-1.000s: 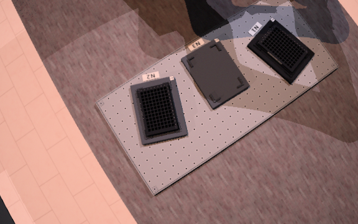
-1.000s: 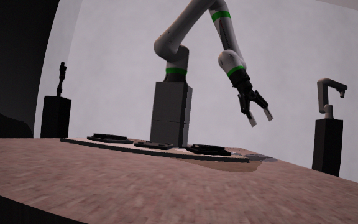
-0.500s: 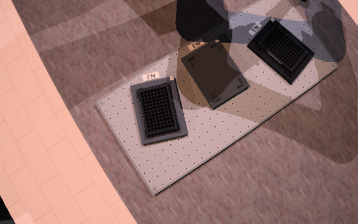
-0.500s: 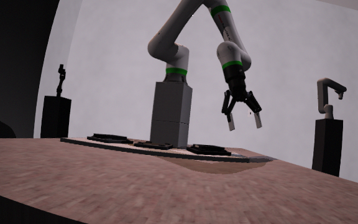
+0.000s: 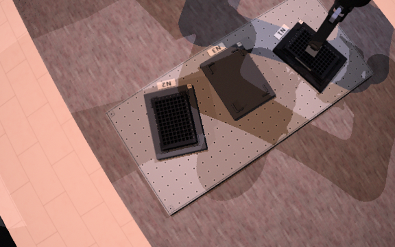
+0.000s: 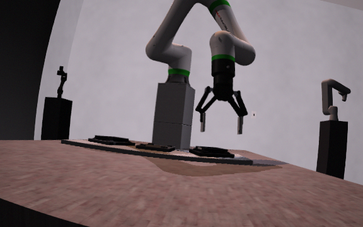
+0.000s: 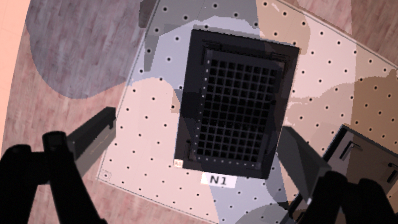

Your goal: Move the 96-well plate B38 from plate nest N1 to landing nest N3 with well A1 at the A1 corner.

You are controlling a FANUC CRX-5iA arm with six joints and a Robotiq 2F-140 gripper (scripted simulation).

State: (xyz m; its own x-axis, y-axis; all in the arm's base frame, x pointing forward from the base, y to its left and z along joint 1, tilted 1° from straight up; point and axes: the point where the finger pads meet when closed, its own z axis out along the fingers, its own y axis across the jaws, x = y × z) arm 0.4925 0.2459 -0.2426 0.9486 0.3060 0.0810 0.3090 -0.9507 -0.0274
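My gripper is now 20 mm short of the plate nest N1, 40 mm to the left of it and 80 mm above it. Also, from my hand: N1 label (70 mm behind, 60 mm to the right, 90 mm below); A1 mark (100 mm behind, 180 mm to the right, 80 mm below); landing nest N3 (30 mm behind, 240 mm to the right, 80 mm below).
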